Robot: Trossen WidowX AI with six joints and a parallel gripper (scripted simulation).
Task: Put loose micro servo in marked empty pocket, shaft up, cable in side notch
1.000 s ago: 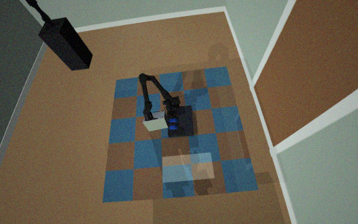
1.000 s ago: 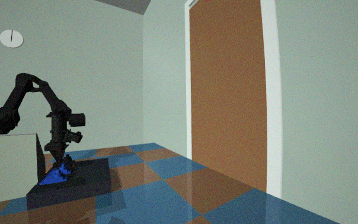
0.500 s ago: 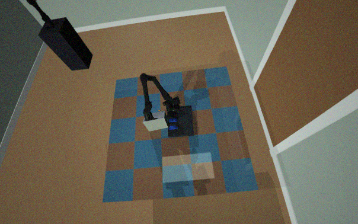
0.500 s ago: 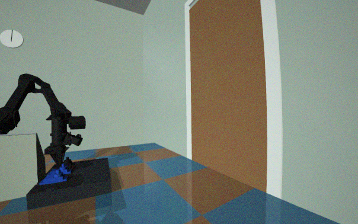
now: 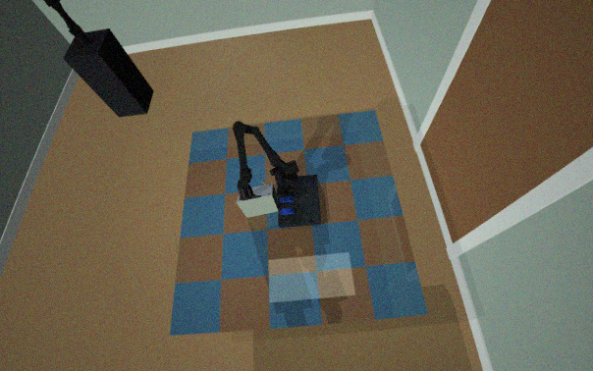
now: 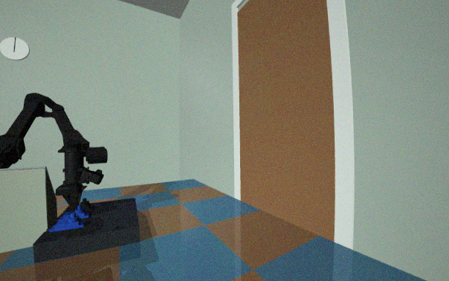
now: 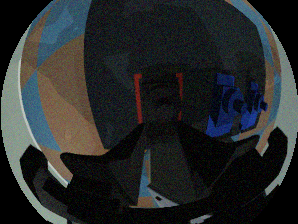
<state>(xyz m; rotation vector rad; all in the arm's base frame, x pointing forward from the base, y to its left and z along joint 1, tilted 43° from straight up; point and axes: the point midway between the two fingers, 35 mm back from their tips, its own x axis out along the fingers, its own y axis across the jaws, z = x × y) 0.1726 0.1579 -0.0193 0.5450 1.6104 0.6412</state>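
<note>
The dark robot deck is 12 cm ahead of my gripper tip, 7 cm to the right of it and 3 cm below it.
</note>
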